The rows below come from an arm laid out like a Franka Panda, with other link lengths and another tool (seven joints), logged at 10 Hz.
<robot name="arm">
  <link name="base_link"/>
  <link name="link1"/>
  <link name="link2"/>
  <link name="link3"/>
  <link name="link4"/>
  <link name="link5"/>
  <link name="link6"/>
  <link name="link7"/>
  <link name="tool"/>
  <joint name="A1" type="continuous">
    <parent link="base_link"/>
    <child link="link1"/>
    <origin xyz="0 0 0.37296" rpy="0 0 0"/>
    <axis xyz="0 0 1"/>
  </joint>
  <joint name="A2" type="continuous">
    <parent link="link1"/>
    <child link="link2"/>
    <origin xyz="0 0 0" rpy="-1.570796 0 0"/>
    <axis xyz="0 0 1"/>
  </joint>
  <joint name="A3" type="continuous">
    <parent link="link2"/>
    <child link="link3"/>
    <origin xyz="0 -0.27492 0" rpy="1.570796 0 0"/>
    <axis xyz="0 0 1"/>
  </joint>
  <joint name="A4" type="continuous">
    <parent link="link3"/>
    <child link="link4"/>
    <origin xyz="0.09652 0 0" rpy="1.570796 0 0"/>
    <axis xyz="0 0 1"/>
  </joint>
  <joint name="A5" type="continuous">
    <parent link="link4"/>
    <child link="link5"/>
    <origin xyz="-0.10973 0.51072 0" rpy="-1.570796 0 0"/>
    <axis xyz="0 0 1"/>
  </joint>
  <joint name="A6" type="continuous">
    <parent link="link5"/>
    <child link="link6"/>
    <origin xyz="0 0 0" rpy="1.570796 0 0"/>
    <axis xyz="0 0 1"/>
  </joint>
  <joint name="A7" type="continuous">
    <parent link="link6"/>
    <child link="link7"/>
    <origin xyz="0.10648 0 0" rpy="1.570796 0 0"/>
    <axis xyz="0 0 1"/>
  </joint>
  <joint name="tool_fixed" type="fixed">
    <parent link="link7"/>
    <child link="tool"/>
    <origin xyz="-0.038 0.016 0.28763" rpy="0.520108 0 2.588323"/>
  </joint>
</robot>
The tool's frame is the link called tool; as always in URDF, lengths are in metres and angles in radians. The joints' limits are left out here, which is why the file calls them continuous.
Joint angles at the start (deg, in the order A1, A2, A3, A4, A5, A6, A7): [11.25 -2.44 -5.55 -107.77 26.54 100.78 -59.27]
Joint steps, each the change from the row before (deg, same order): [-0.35 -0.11 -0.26 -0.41 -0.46 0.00 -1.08]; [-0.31 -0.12 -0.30 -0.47 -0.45 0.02 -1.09]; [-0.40 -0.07 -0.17 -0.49 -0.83 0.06 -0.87]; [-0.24 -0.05 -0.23 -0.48 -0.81 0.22 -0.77]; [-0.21 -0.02 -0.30 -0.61 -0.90 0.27 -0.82]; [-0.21 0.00 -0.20 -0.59 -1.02 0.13 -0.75]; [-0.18 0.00 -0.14 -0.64 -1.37 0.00 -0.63]
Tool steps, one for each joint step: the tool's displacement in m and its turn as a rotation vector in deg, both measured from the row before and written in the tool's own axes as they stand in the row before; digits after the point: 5 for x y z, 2 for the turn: [0.01016 -0.00056 -0.00061 -0.02 0.10 -0.62]; [0.01033 0.00006 -0.00036 -0.06 0.09 -0.60]; [0.01195 0.00073 0.00001 -0.14 0.50 -0.67]; [0.01082 0.00061 0.00063 -0.05 0.50 -0.66]; [0.01233 0.00178 0.00155 -0.15 0.58 -0.68]; [0.01163 0.00305 0.00172 -0.37 0.65 -0.78]; [0.01220 0.00476 0.00188 -0.64 0.92 -0.96]
